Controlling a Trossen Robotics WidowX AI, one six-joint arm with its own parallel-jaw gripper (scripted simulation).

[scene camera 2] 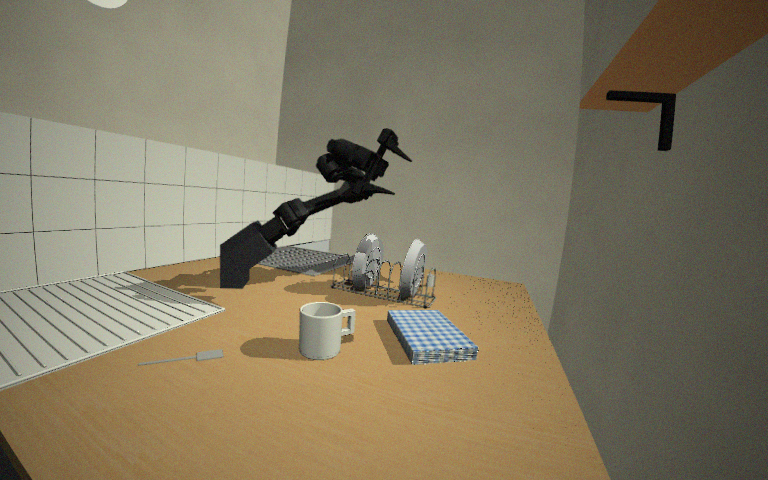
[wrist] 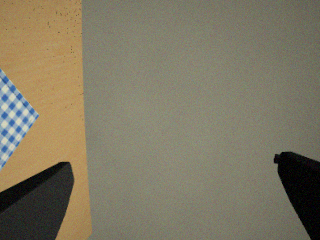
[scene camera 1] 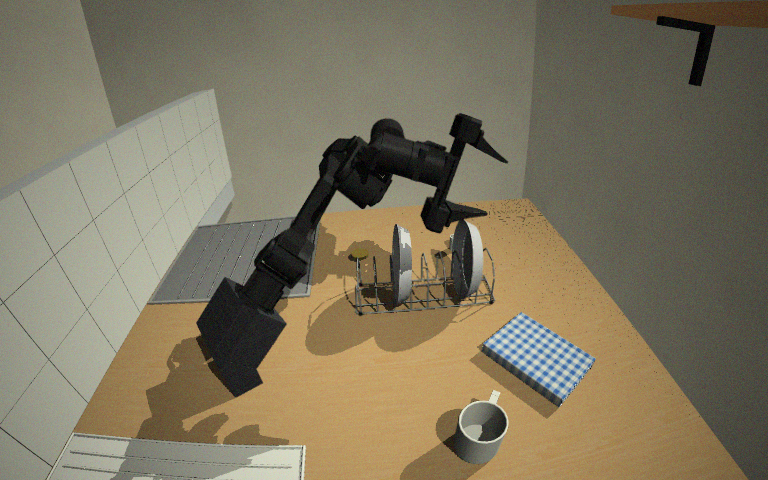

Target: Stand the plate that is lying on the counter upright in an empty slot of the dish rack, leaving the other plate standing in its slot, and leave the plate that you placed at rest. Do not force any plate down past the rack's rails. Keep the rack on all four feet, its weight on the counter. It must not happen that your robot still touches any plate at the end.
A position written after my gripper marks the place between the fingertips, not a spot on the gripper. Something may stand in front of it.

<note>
I see my gripper (scene camera 1: 497,188).
My gripper is seen too in scene camera 2 (scene camera 2: 402,177) and in the wrist view (wrist: 176,167).
</note>
